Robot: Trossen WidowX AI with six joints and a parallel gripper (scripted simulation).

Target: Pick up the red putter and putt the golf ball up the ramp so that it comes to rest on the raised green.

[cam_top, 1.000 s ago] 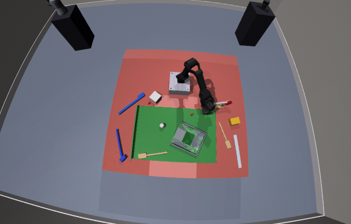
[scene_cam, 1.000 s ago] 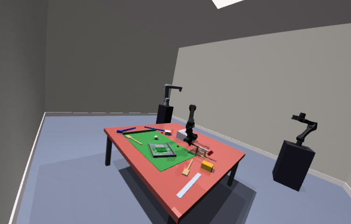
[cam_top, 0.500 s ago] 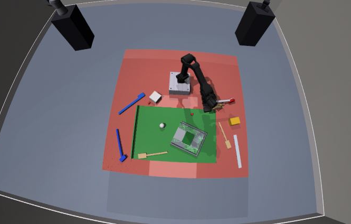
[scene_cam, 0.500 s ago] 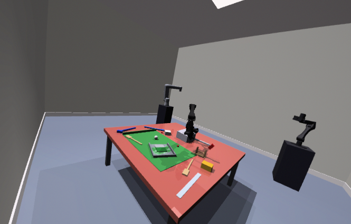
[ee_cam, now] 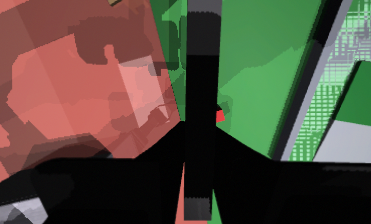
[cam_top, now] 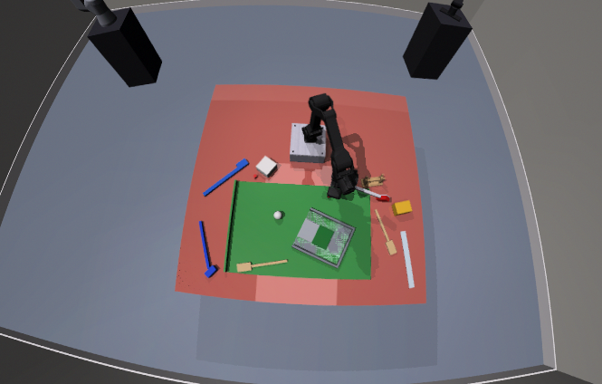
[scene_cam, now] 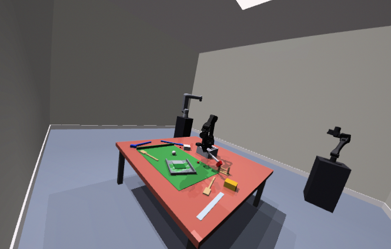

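Now: gripper tip 4 cm short of the red putter, 11 cm to the right of it and 1 cm below it. From my gripper tip the other things lie so: green mat: 19 cm ahead, 20 cm to the right, 13 cm below; wooden rack: 4 cm behind, 22 cm to the left, 10 cm below; white golf ball: 11 cm ahead, 30 cm to the right, 10 cm below.
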